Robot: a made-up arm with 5 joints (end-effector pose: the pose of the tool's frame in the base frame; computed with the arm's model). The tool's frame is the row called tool.
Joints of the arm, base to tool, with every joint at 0 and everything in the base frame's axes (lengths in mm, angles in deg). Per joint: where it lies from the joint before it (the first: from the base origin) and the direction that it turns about. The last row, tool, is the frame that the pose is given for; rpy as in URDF.
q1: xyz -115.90 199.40 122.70 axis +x
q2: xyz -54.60 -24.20 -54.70 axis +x
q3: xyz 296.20 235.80 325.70 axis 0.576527 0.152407 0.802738
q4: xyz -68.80 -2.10 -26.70 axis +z
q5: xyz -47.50 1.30 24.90 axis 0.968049 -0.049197 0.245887
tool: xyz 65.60 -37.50 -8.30 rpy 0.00 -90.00 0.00
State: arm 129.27 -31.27 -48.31 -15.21 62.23
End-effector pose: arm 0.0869 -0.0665 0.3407 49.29 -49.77 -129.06
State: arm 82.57 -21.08 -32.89 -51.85 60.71
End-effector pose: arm 0.0707 0.0994 0.4379 7.52 -76.99 -123.63
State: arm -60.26 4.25 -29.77 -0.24 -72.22
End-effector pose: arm 0.0523 0.5748 0.1215 -144.13 -41.35 64.82
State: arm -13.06 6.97 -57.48 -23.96 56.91
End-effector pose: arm 0.0822 0.4373 0.3397 -26.94 -130.91 -39.40
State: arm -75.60 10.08 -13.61 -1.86 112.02
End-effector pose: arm 0.0860 0.5371 0.0130 45.17 -88.16 -8.05
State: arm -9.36 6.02 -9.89 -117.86 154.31
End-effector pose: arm 0.0808 0.3974 0.4082 -35.85 124.89 39.16
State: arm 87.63 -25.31 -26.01 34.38 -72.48
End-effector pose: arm 0.0738 0.0402 0.4744 -24.48 -90.66 11.65
